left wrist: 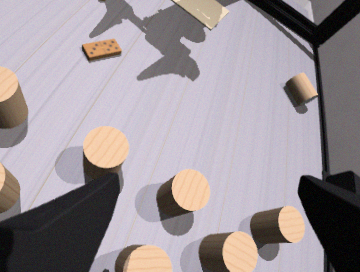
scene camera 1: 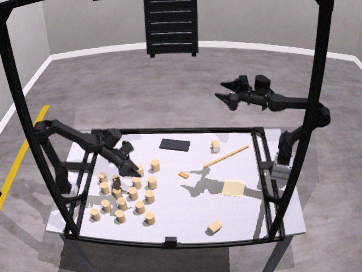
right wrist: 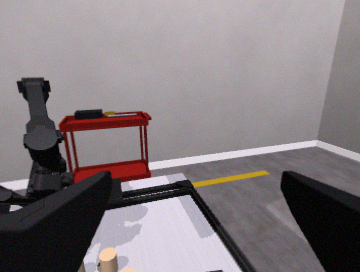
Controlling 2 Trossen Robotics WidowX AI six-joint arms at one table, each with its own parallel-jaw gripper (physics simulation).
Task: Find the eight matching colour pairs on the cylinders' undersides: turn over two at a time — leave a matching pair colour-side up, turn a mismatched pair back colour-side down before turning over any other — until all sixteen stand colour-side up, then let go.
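Seen in the pictures: left gripper, between the fingertips: (left wrist: 208,183) (scene camera 1: 139,173); right gripper, between the fingertips: (scene camera 1: 217,88) (right wrist: 195,178); left arm's base, origin of its link: (scene camera 1: 65,188); right arm's base, origin of its link: (scene camera 1: 283,160).
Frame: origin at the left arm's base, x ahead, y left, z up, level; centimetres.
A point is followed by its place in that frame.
Note:
Several upright wooden cylinders stand grouped at the left of the table in scene camera 1, among them one at the back (scene camera 1: 155,165) {z -1.9, x 43.9, y 19.4 cm}, one at the front right (scene camera 1: 150,218) {z -1.8, x 43.3, y -13.1 cm} and one at the front left (scene camera 1: 95,214) {z -1.8, x 18.2, y -12.7 cm}. In the left wrist view, near cylinders (left wrist: 106,147) {z -1.5, x 42.6, y 10.0 cm} (left wrist: 191,190) {z -1.5, x 42.0, y 1.2 cm} (left wrist: 291,224) {z -1.5, x 42.7, y -11.4 cm} show plain wood tops. No colour shows on any; the undersides are hidden. My left gripper (scene camera 1: 129,180) (left wrist: 208,183) {z 8.5, x 39.0, y 4.1 cm} is open and empty above the back part of the group. My right gripper (scene camera 1: 219,89) {z 36.1, x 72.3, y 24.8 cm} (right wrist: 195,178) {z 36.1, x 72.3, y 24.8 cm} is open and empty, raised high, far from the cylinders.
One wooden cylinder (scene camera 1: 214,227) {z -2.8, x 69.8, y -17.9 cm} (left wrist: 300,88) {z -3.7, x 68.7, y -15.4 cm} lies on its side near the front edge; another (scene camera 1: 215,146) {z -2.8, x 73.0, y 33.0 cm} is at the back. A stick (scene camera 1: 227,156) {z -5.7, x 79.0, y 28.5 cm}, a domino (scene camera 1: 184,175) {z -5.8, x 57.4, y 16.3 cm} (left wrist: 101,49) {z -5.7, x 56.6, y 16.9 cm}, a dark slab (scene camera 1: 175,145) {z -5.7, x 52.9, y 37.9 cm} and a pale yellow square (scene camera 1: 233,188) {z -6.2, x 80.1, y 6.9 cm} lie on the table. Black frame bars surround it.

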